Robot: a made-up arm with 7 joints.
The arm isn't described. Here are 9 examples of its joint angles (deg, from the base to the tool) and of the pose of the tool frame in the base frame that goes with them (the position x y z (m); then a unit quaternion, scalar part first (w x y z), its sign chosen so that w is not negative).
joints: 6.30 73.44 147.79 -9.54 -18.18 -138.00 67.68
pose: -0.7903 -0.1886 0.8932 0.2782 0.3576 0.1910 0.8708
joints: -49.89 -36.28 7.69 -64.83 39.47 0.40 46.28
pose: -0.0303 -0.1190 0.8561 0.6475 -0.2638 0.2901 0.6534
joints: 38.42 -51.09 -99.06 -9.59 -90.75 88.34 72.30
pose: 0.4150 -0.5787 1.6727 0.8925 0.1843 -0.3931 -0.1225
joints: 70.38 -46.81 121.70 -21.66 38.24 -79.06 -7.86
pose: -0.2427 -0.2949 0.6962 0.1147 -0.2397 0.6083 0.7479
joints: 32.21 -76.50 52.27 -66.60 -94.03 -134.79 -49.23
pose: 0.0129 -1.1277 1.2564 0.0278 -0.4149 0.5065 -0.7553
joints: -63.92 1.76 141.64 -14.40 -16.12 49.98 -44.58
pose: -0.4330 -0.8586 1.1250 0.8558 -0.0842 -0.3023 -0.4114
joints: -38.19 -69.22 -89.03 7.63 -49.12 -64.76 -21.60
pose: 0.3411 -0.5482 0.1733 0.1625 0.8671 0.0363 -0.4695
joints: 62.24 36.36 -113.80 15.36 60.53 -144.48 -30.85
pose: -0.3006 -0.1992 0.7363 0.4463 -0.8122 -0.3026 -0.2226
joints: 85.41 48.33 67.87 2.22 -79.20 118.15 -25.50
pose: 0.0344 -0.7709 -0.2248 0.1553 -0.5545 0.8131 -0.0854
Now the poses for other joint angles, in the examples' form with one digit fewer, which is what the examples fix.
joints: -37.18 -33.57 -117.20 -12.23 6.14 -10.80 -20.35
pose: -0.067 -0.381 0.378 0.036 0.452 -0.557 -0.696
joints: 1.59 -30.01 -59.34 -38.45 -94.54 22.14 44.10
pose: 0.623 -0.568 1.446 0.878 -0.357 -0.094 -0.305
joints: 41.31 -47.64 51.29 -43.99 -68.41 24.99 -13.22
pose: -0.572 -1.115 1.059 0.714 0.264 -0.517 -0.393
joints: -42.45 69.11 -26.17 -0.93 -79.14 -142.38 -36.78
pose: -0.762 -0.452 1.392 0.578 0.245 -0.573 -0.526
